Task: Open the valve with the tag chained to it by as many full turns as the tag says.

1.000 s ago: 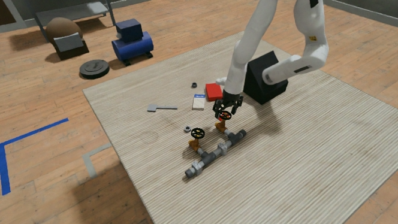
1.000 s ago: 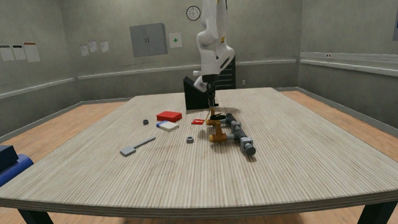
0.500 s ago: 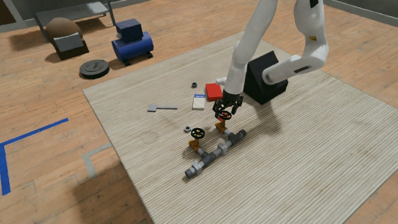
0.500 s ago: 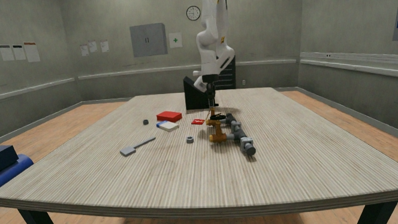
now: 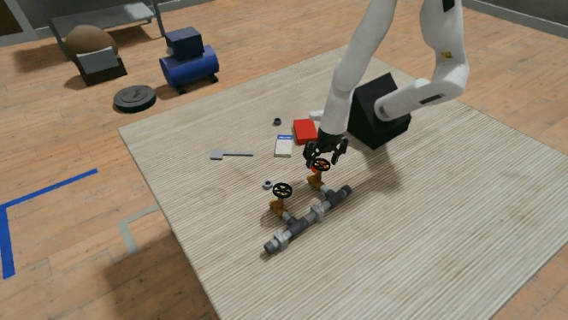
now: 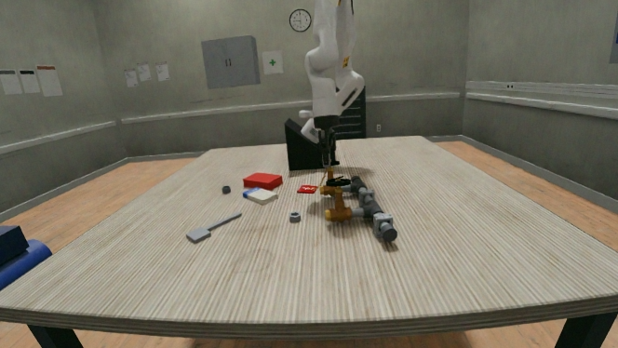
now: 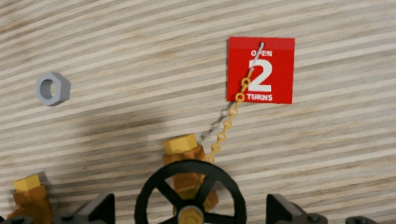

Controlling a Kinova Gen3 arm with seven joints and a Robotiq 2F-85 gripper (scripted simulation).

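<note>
Now: hand 100 mm above the red tag, 80 mm to the left of it and 70 mm past it. Also, from my hand: nut: 130 mm ahead, 120 mm to the right, 100 mm below; then red box: 230 mm to the right, 150 mm behind, 90 mm below; then grey flat tool: 340 mm to the right, 150 mm ahead, 100 mm below.
</note>
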